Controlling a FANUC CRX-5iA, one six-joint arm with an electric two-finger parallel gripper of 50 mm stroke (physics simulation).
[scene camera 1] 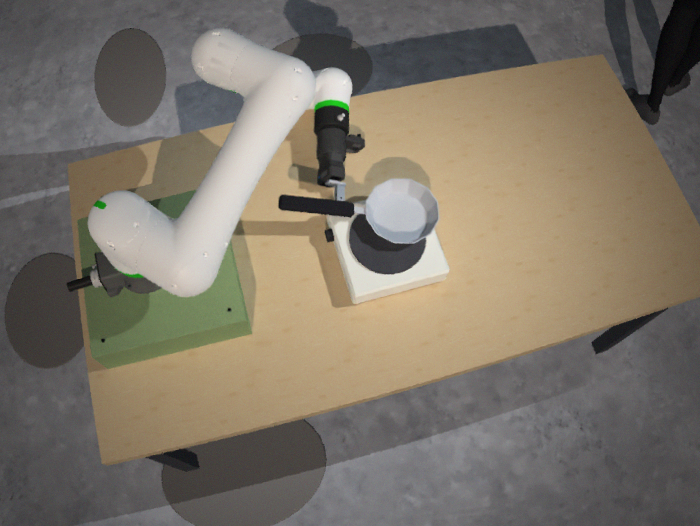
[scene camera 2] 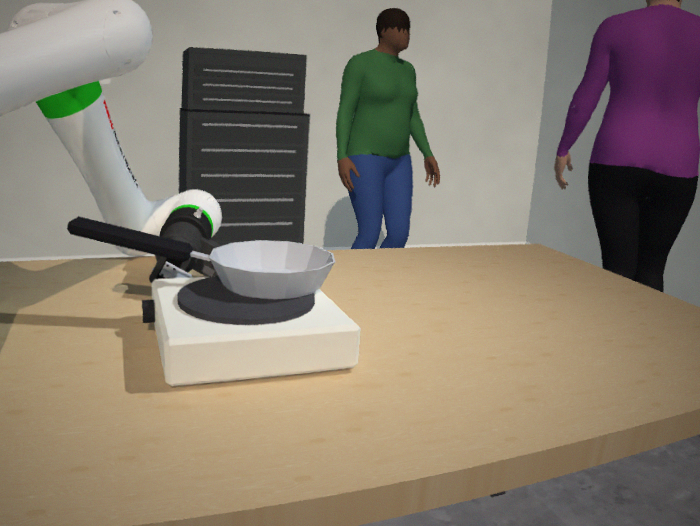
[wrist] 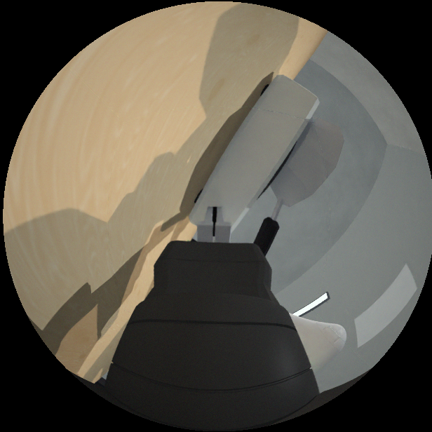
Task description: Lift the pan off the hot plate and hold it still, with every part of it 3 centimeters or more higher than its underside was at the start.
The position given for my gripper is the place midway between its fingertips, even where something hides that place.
I see my gripper [scene camera 1: 339, 207], a light grey pan [scene camera 2: 262, 269] and a white hot plate [scene camera 2: 206, 333].
The light grey pan is seen too in scene camera 1 [scene camera 1: 403, 211] and in the wrist view [wrist: 316, 152]. The white hot plate shows as well in the wrist view [wrist: 260, 147]. My gripper is seen too in scene camera 2 [scene camera 2: 175, 294] and in the wrist view [wrist: 214, 215].
